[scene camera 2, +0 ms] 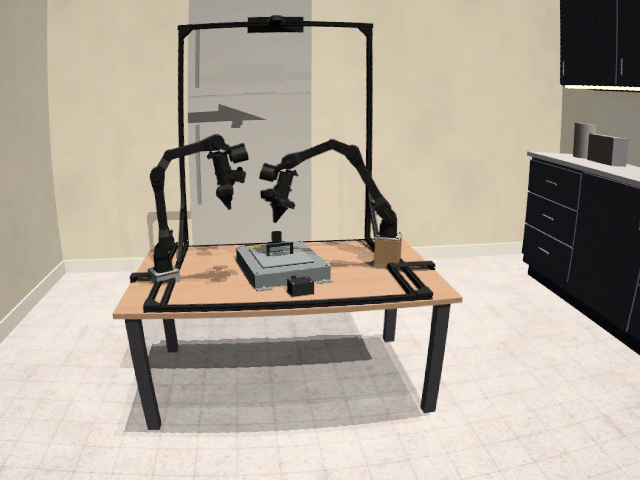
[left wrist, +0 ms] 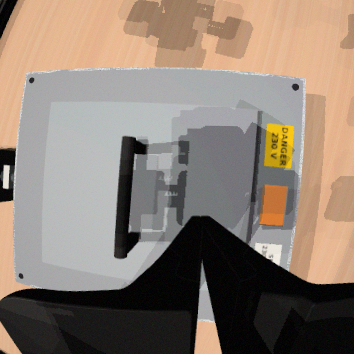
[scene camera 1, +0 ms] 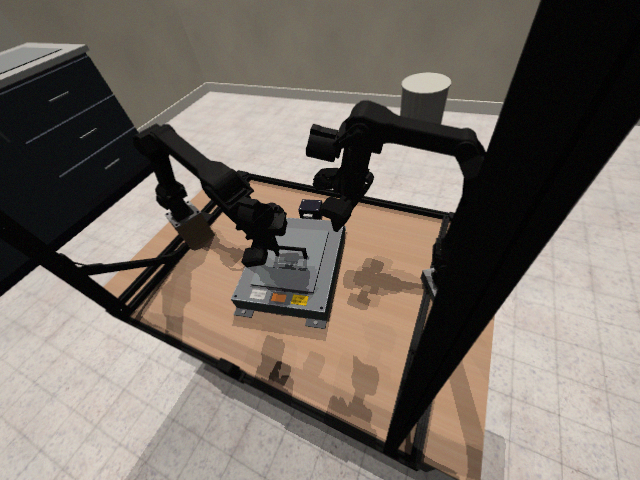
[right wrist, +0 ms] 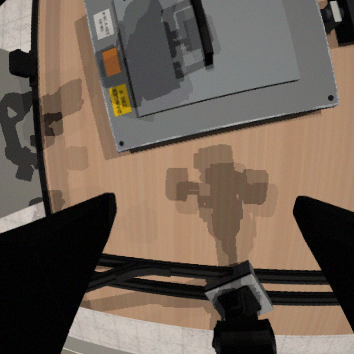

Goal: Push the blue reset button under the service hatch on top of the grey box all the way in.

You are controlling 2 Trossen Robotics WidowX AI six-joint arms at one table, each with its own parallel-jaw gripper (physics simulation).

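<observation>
The grey box (scene camera 1: 336,237) (scene camera 2: 299,277) (left wrist: 150,85) (right wrist: 225,112) sits mid-table. Its service hatch (scene camera 1: 310,235) (left wrist: 85,185) (right wrist: 250,50) lies down over the top, with a black bar handle (scene camera 1: 294,250) (scene camera 2: 280,244) (left wrist: 124,197) (right wrist: 202,30) standing up from it. The blue reset button does not show; the hatch covers the area beneath. My left gripper (scene camera 1: 254,258) (scene camera 2: 278,219) (left wrist: 199,223) is shut, empty, above the box and apart from the handle. My right gripper (scene camera 2: 229,206) (right wrist: 206,203) is open and empty, raised beside the box.
A small black block (scene camera 1: 310,206) (scene camera 2: 300,285) stands near one end of the box. Yellow (left wrist: 279,145), orange (left wrist: 274,205) and white labels lie along the other end. A brown block (scene camera 1: 192,229) (scene camera 2: 387,251) is under the left arm's base. Black frame rails run around the table.
</observation>
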